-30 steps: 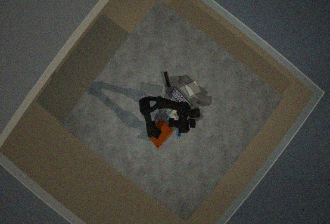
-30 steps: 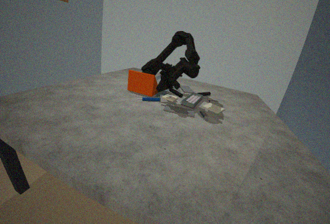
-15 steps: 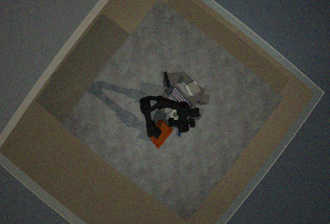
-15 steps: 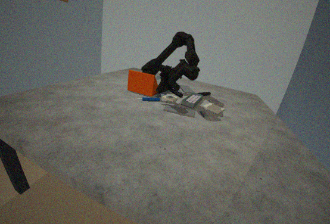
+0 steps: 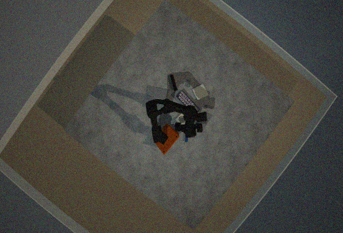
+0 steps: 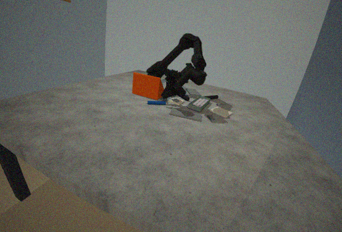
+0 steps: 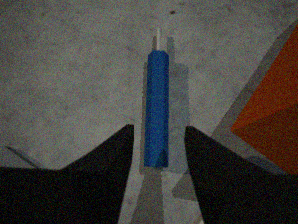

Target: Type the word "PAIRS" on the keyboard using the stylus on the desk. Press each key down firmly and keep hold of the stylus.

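Now: the blue stylus 5 cm behind my gripper tip, 3 cm to the right of it and 3 cm below it. Also, from my gripper tip: cream pad 6 cm ahead, 9 cm to the left, 4 cm below; white pad 31 cm ahead, 8 cm to the left, 4 cm below.
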